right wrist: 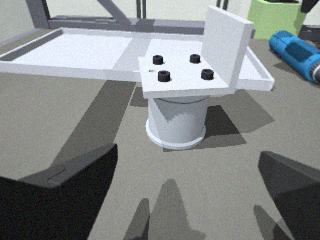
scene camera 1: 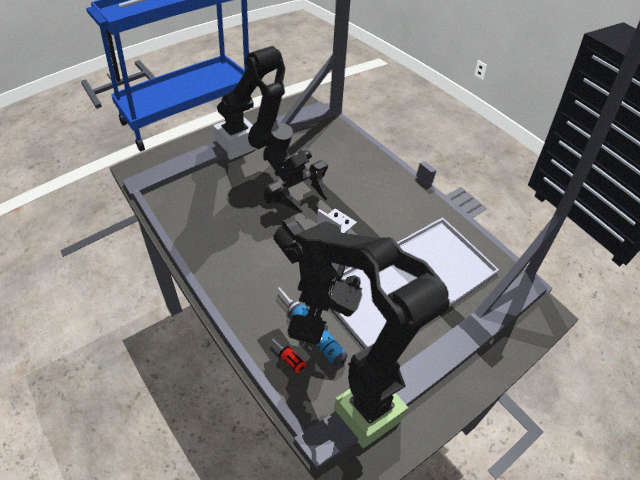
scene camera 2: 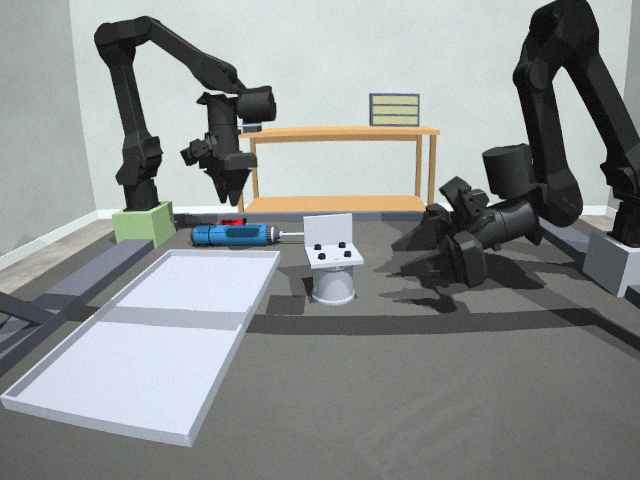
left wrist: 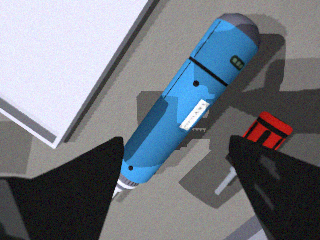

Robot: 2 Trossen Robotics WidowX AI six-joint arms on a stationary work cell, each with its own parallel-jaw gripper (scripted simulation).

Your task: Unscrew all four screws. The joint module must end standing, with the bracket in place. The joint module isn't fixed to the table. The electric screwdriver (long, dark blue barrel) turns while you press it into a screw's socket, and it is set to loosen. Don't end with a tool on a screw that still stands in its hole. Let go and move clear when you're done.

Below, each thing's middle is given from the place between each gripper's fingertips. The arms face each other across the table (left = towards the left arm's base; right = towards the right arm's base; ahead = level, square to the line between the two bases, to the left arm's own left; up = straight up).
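Labels:
My right gripper: 40 mm past the joint module [scene camera 2: 331,285], 120 mm to the right of it, 40 mm above it. From my right hand: white bracket [scene camera 2: 328,230] 30 mm behind, 120 mm to the left, 10 mm above; white tray [scene camera 2: 146,356] 160 mm behind, 310 mm to the left, 60 mm below.
From my left hand: joint module 260 mm to the right, 160 mm behind, 90 mm below; white tray 60 mm to the right, 280 mm behind, 110 mm below; white bracket 260 mm to the right, 160 mm behind, 40 mm below.

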